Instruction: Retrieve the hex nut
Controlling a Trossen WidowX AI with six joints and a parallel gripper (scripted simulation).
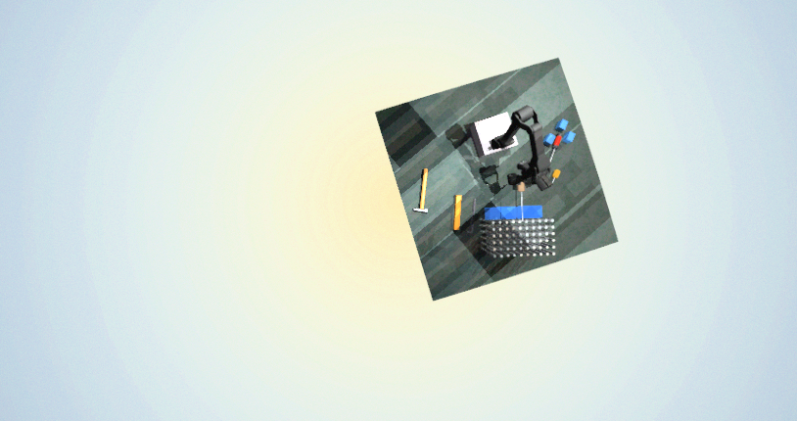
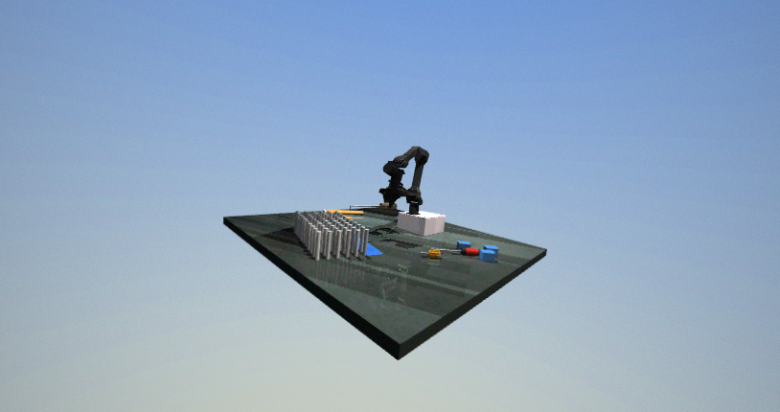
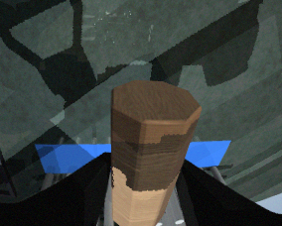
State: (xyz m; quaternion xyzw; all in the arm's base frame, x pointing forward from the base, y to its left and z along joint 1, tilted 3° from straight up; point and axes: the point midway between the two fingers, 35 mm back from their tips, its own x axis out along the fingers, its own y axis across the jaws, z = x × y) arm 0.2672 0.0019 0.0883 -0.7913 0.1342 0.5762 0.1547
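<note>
Right now my gripper tip is 180 mm short of the blue taped strip, 160 mm above it and 40 mm to the left of it. Round my gripper tip: yellow screwdriver (310 mm to the left, 140 mm below, 70 mm ahead); then hex nut (310 mm ahead, 160 mm below, 130 mm to the right); then orange bar (370 mm to the right, 140 mm below, 20 mm ahead).
</note>
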